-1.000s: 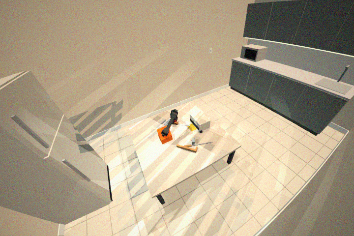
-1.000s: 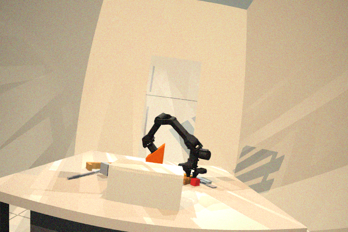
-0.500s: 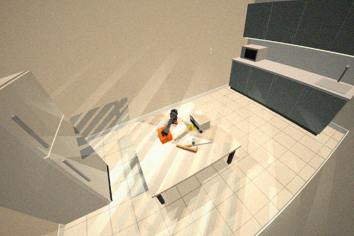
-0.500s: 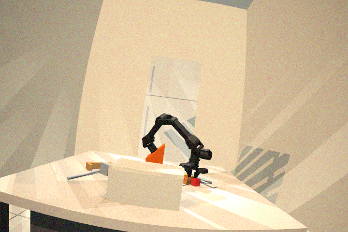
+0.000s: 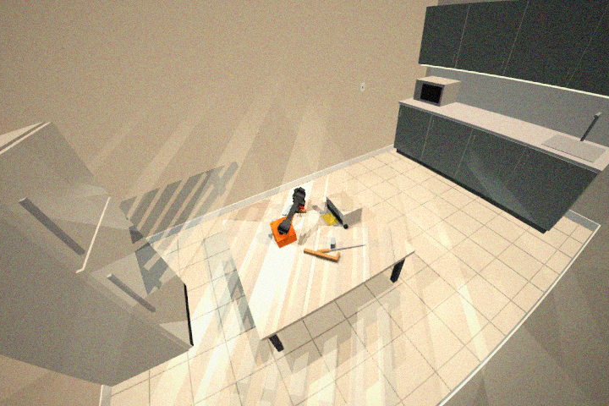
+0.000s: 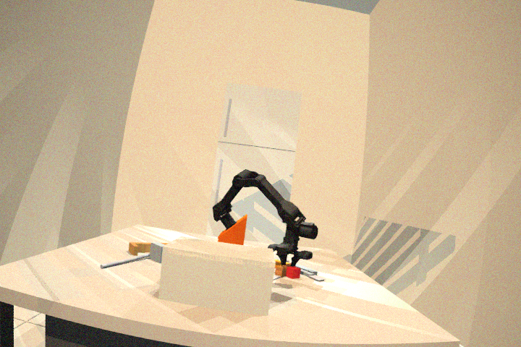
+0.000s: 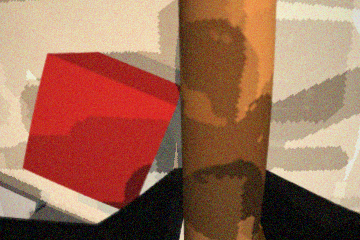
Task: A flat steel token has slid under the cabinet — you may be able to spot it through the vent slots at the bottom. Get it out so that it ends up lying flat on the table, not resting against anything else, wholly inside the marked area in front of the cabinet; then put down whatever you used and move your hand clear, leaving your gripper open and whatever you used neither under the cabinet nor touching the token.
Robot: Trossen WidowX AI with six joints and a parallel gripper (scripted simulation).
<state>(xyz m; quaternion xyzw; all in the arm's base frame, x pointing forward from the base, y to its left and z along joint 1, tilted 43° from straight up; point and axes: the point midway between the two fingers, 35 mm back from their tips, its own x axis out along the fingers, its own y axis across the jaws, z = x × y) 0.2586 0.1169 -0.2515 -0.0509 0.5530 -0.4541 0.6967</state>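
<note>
Now: gripper tip 5 cm short of the red cube, 2 cm to the right of it and 1 cm below it. Also, from my gripper tip: yellow-orange block 11 cm behind, 5 cm to the right, 1 cm above; then grey bar 7 cm behind, 8 cm to the left; then small grey block 6 cm ahead, 53 cm to the right, 2 cm above.
</note>
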